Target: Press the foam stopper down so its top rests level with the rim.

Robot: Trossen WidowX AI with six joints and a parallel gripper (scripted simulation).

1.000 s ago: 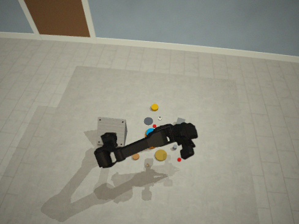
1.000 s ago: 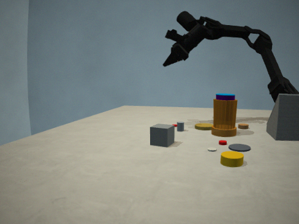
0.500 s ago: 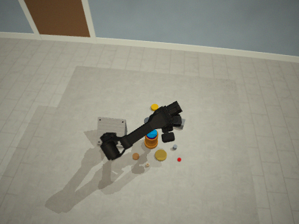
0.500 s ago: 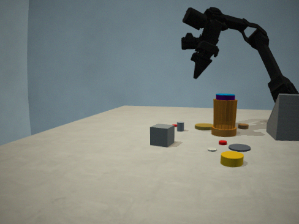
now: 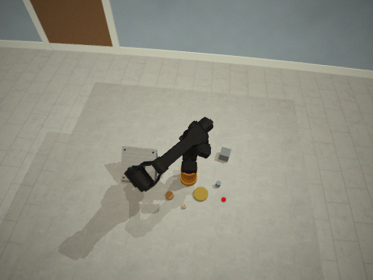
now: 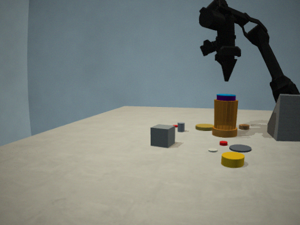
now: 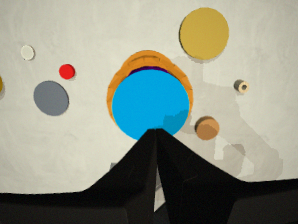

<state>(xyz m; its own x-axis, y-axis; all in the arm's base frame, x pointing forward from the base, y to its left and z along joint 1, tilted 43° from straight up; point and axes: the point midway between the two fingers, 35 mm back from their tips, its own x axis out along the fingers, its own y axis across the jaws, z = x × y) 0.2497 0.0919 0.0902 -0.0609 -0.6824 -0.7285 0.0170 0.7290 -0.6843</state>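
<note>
My hand is 90 mm above the blue foam stopper. The rest, counted from my hand: red disc 200 mm below, 120 mm to the left, 20 mm ahead; then brown disc 200 mm below, 100 mm to the right, 90 mm behind; then mustard disc 200 mm below, 80 mm to the right, 60 mm ahead.
</note>
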